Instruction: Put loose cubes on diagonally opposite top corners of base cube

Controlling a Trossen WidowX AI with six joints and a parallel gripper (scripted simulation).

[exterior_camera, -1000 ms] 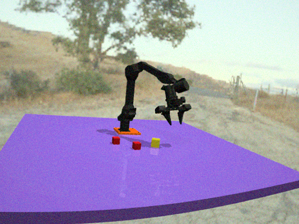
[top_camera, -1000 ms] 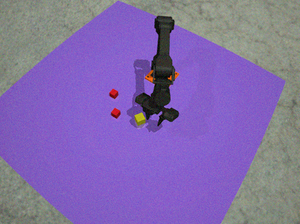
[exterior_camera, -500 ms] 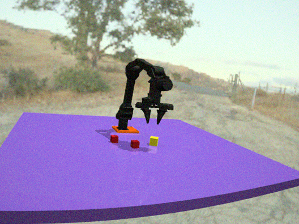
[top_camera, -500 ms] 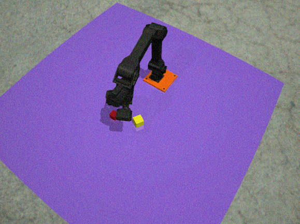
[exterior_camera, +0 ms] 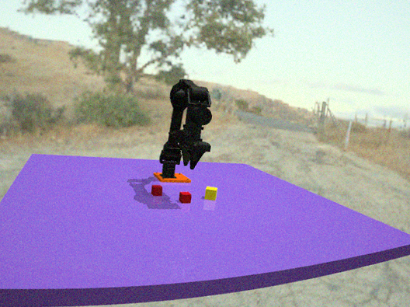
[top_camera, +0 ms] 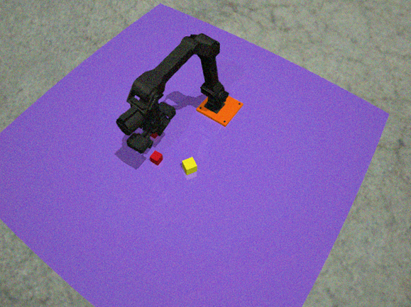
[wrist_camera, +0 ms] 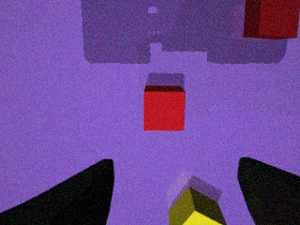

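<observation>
Right now the yellow base cube is 120 mm to the left of my gripper tip, 100 mm below it and 40 mm behind it.
</observation>
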